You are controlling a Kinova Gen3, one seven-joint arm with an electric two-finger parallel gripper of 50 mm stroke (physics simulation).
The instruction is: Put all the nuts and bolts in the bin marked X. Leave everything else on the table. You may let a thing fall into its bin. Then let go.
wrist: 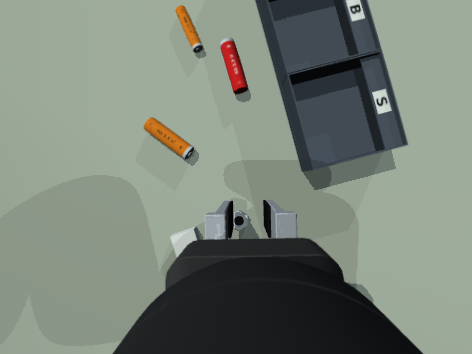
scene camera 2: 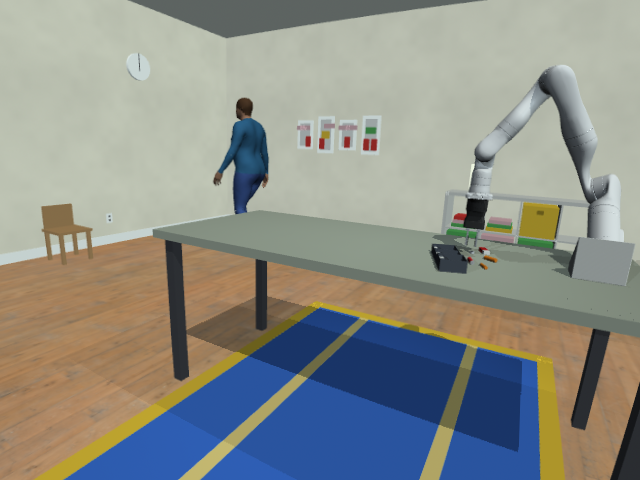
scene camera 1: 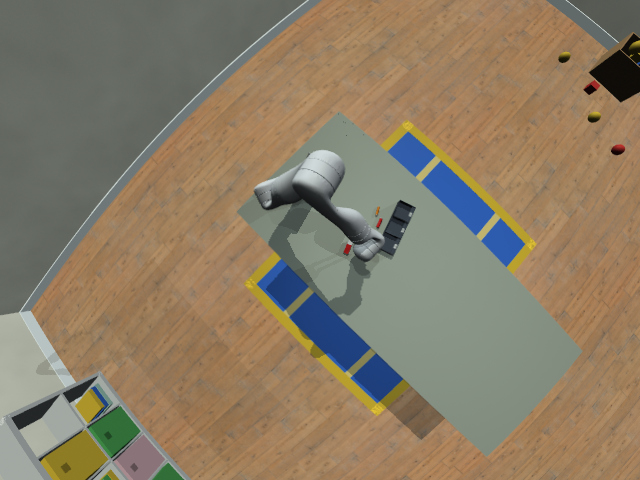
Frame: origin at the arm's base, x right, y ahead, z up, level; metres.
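Seen in the pictures: gripper, fingertip midpoint: (wrist: 248, 213) (scene camera 2: 470, 245); arm's base, origin of the base link: (scene camera 2: 603, 255).
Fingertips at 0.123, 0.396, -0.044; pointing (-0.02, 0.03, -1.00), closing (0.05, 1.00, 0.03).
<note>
Offsets run from my fingertips to a thing's top centre, as dx, dy, dz.
A small silver-grey nut {+0.010, -0.009, -0.023} (wrist: 245, 219) with a dark hole is between the fingers in the wrist view, nearer the left finger, with a gap to the right one. My gripper (wrist: 248, 213) (scene camera 2: 470, 244) is partly open, points down low over the table and holds nothing. The arm hides it in scene camera 1. The dark three-compartment bin unit {-0.163, +0.076, +0.008} (scene camera 1: 412, 212) (scene camera 2: 452, 266) (wrist: 295, 125) stands beside it. Labels B and S show in the wrist view; the X compartment is outside that view, at the unit's far end from S. No bolt can be made out.
A red battery {-0.137, -0.002, -0.017} (scene camera 1: 379, 222) (wrist: 234, 65) and two orange batteries {-0.178, -0.042, -0.021} (wrist: 189, 29) {-0.072, -0.068, -0.017} (wrist: 168, 138) lie left of the bins in the wrist view. A red and white block {+0.048, -0.054, -0.019} (scene camera 1: 347, 249) (scene camera 2: 483, 250) (wrist: 184, 240) lies close to the left finger, partly hidden by the gripper in the wrist view.
</note>
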